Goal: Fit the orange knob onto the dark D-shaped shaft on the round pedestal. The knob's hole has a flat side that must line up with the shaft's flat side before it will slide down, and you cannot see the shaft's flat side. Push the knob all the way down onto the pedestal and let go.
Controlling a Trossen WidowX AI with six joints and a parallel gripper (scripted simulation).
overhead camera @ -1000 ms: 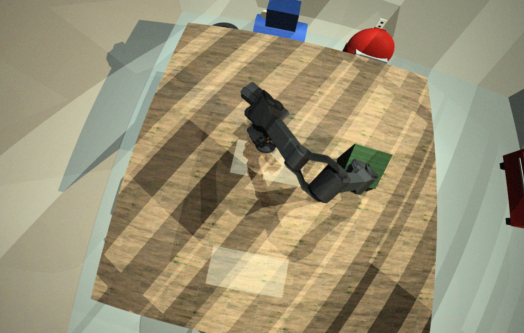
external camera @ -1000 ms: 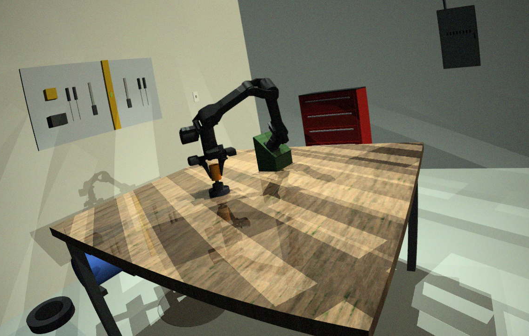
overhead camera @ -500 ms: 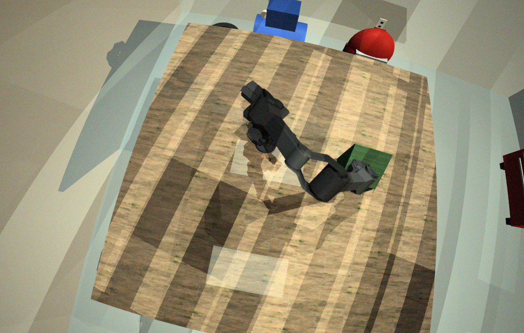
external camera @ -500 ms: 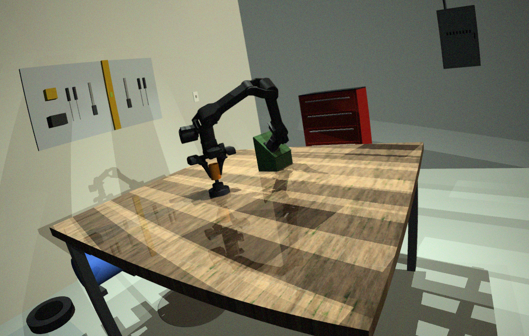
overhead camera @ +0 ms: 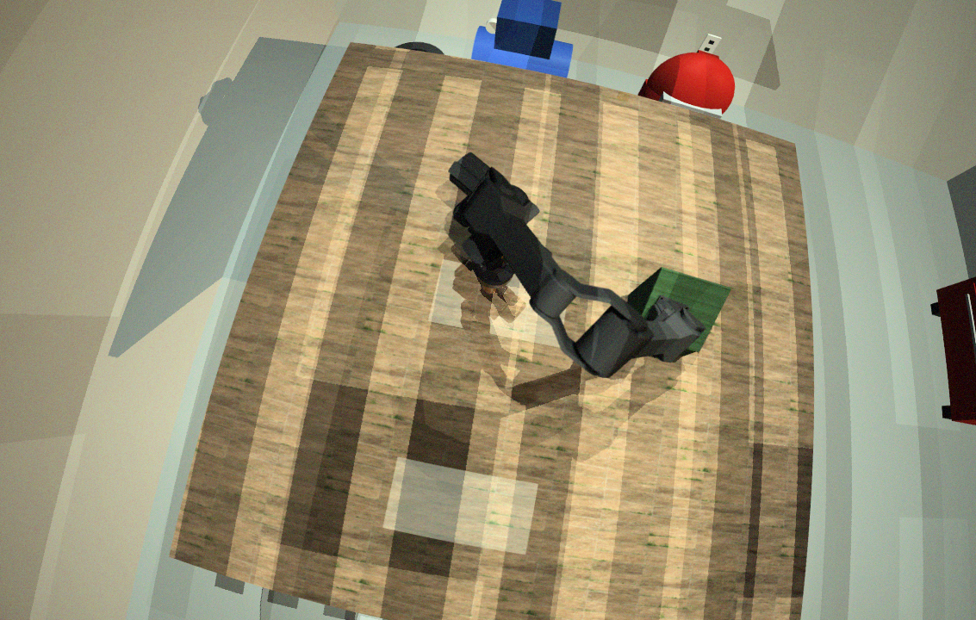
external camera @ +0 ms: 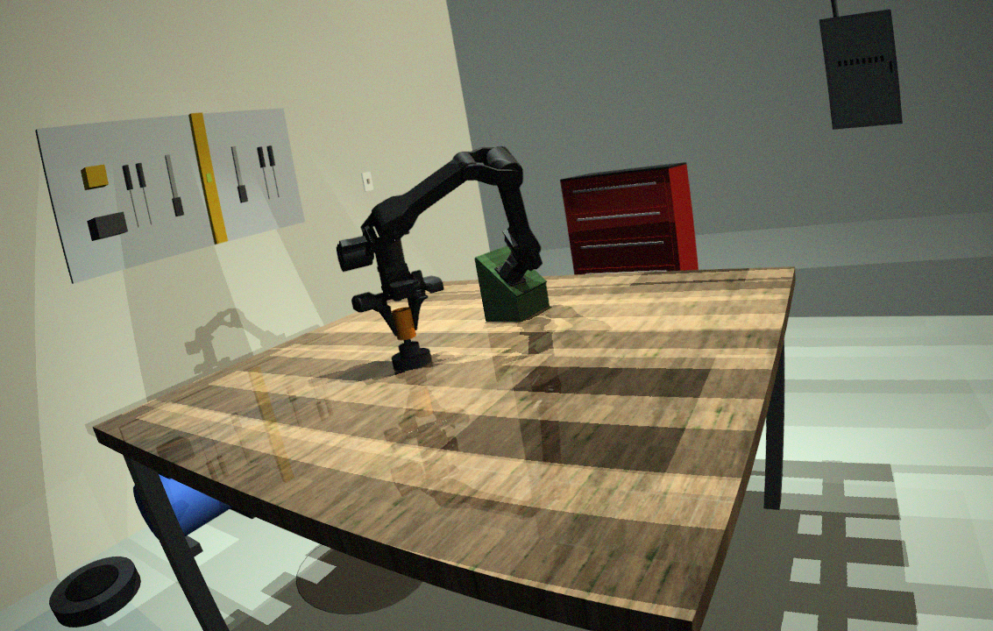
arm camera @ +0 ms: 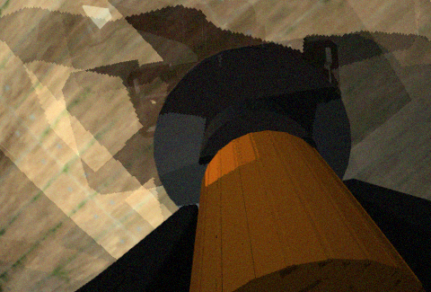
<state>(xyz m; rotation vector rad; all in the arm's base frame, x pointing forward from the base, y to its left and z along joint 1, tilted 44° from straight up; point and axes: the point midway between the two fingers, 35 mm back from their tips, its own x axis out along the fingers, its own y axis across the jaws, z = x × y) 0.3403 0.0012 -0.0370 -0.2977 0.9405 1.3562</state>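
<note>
Now: gripper tip 20 mm below the orange knob. From my gripper tip the other things lie so: shaft (40 mm below).
</note>
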